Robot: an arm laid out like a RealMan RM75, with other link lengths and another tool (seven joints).
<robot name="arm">
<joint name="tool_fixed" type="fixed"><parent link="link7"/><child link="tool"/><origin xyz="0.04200 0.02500 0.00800" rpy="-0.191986 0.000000 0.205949"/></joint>
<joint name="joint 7" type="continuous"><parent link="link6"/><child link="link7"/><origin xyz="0.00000 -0.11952 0.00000" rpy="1.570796 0.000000 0.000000"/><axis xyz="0 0 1"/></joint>
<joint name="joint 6" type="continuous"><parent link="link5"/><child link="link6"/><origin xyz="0.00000 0.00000 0.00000" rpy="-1.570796 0.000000 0.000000"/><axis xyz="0 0 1"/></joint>
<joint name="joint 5" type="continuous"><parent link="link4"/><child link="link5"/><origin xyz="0.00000 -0.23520 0.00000" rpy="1.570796 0.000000 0.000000"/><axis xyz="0 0 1"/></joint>
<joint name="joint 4" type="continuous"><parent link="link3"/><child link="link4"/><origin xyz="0.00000 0.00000 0.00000" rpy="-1.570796 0.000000 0.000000"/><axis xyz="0 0 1"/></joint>
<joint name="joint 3" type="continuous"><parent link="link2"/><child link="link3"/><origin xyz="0.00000 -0.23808 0.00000" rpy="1.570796 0.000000 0.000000"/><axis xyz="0 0 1"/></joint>
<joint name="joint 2" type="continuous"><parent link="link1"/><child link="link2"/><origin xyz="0.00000 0.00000 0.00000" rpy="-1.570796 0.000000 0.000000"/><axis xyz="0 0 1"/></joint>
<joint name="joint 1" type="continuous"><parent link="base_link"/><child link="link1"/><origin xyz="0.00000 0.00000 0.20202" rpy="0.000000 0.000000 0.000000"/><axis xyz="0 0 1"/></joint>
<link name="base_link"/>
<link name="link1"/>
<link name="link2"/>
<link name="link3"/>
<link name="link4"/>
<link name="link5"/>
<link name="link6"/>
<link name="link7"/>
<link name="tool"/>
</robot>
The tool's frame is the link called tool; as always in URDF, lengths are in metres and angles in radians. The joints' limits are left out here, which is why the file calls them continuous.
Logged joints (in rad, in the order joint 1, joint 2, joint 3, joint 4, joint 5, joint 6, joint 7), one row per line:
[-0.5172 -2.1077 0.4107 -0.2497 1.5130 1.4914 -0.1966]
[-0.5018 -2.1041 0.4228 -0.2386 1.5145 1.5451 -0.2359]
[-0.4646 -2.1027 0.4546 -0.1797 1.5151 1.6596 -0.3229]
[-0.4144 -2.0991 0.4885 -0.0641 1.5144 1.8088 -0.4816]
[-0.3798 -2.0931 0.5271 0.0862 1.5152 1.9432 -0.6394]
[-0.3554 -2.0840 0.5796 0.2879 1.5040 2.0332 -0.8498]
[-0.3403 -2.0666 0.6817 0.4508 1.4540 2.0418 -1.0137]
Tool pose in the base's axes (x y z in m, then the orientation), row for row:
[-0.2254 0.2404 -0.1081 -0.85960 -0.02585 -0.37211 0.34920]
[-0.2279 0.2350 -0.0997 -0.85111 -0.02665 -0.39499 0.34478]
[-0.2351 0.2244 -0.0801 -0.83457 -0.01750 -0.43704 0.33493]
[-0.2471 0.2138 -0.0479 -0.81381 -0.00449 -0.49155 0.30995]
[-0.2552 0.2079 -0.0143 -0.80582 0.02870 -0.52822 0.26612]
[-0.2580 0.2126 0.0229 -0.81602 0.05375 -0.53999 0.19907]
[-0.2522 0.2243 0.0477 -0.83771 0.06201 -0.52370 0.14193]
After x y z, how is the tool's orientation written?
As a quaternion, x y z w.
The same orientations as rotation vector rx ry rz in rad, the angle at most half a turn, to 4 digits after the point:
[-2.2275 -0.0670 -0.9642]
[-2.2102 -0.0692 -1.0257]
[-2.1776 -0.0457 -1.1403]
[-2.1496 -0.0119 -1.2984]
[-2.1759 0.0775 -1.4263]
[-2.2822 0.1503 -1.5102]
[-2.4176 0.1790 -1.5114]

